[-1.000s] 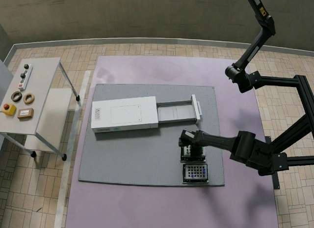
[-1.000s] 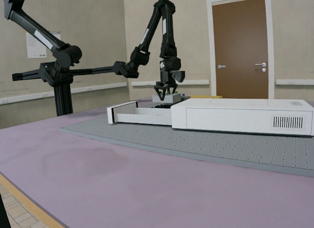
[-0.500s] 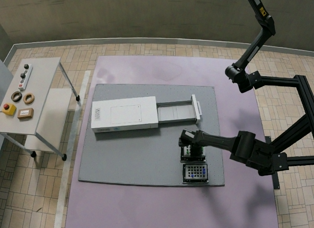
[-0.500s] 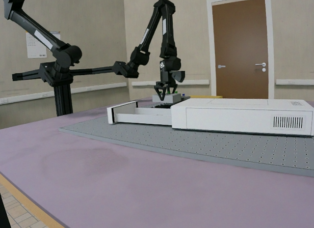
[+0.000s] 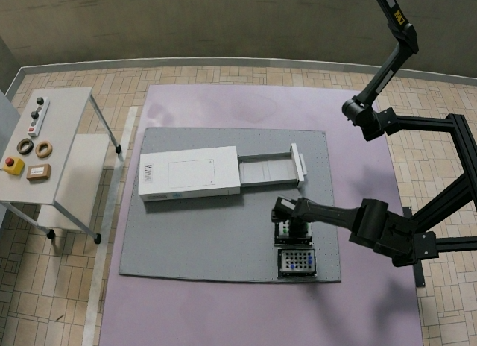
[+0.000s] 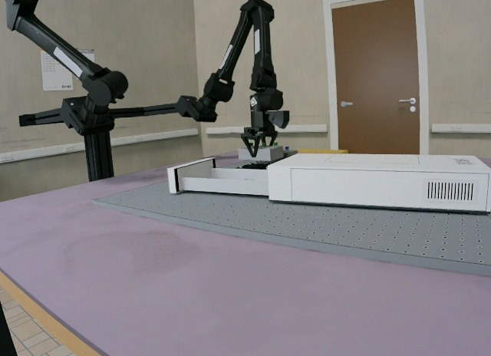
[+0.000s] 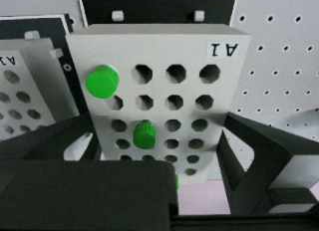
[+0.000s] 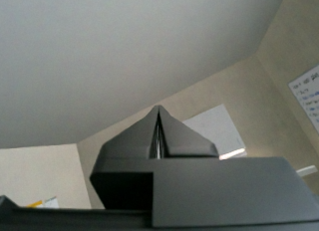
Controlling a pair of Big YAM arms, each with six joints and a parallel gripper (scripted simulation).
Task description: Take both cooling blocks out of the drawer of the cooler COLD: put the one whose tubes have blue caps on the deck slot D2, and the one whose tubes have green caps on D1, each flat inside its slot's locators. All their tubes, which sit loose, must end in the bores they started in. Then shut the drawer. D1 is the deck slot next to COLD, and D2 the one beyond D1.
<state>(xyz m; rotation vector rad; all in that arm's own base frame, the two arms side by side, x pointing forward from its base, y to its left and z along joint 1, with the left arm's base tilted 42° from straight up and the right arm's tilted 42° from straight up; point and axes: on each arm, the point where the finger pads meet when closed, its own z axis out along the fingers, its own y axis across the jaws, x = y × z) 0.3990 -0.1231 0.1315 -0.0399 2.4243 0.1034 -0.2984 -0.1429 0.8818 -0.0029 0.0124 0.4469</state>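
The deck slot D1 lies 50 mm below my left hand. Round my left hand: white cooler (280 mm to the right, 260 mm ahead, 20 mm below); deck slot D2 (140 mm to the left, 50 mm below).
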